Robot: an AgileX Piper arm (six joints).
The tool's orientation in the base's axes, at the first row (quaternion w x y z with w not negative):
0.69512, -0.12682, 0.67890, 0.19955
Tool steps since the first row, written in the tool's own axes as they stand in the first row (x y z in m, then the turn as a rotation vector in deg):
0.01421, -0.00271, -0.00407, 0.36, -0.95, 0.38
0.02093, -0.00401, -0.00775, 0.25, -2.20, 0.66
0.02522, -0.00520, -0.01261, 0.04, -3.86, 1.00
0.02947, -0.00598, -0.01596, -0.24, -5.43, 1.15
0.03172, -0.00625, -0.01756, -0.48, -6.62, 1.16
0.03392, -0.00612, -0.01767, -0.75, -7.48, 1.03
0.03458, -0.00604, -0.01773, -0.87, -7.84, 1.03
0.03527, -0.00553, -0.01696, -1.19, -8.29, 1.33
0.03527, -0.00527, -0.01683, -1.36, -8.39, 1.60
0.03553, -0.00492, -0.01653, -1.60, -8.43, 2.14
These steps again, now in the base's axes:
-0.00244, -0.00273, -0.01457, 0.77, -0.64, -0.43
-0.00515, -0.00483, -0.02155, 1.58, -1.63, -0.43
-0.00896, -0.00760, -0.02615, 2.63, -2.98, -0.36
-0.01161, -0.00935, -0.03061, 3.47, -4.33, -0.22
-0.01292, -0.01007, -0.03294, 4.01, -5.41, -0.10
-0.01308, -0.00977, -0.03512, 4.28, -6.26, 0.09
-0.01317, -0.00966, -0.03578, 4.45, -6.59, 0.17
-0.01271, -0.00879, -0.03638, 4.92, -6.89, 0.46
-0.01271, -0.00850, -0.03635, 5.20, -6.88, 0.63
-0.01260, -0.00802, -0.03656, 5.70, -6.70, 0.89

